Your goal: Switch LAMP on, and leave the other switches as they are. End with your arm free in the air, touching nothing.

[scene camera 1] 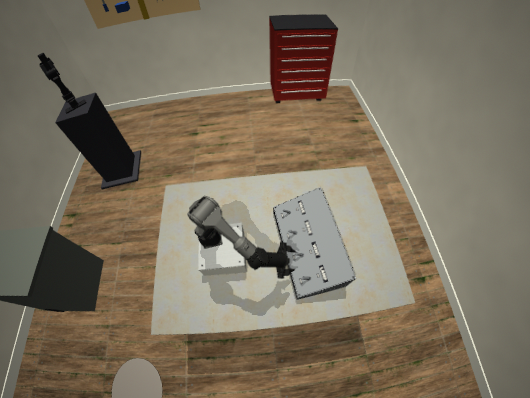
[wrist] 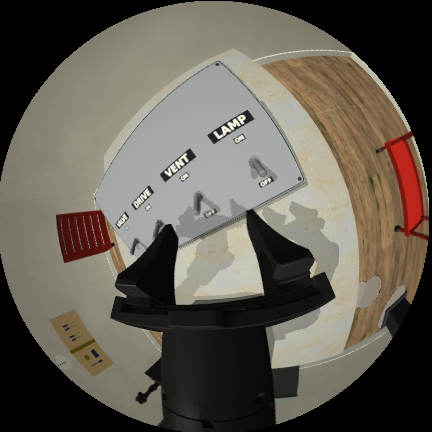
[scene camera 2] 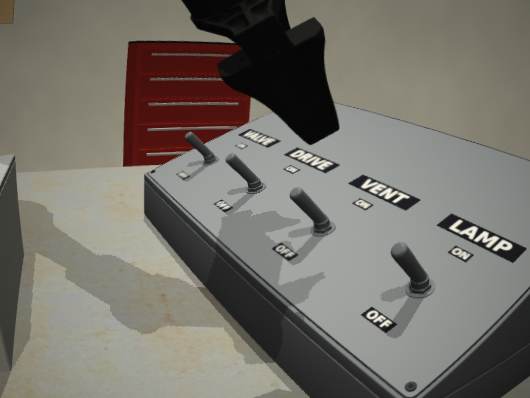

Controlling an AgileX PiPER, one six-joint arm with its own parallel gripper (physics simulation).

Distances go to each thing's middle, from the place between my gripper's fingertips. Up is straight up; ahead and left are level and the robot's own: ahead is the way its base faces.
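Grey switch panel point(scene camera 2: 327, 302): relative to my hand, 13 cm ahead, 11 cm to the left, 12 cm below.
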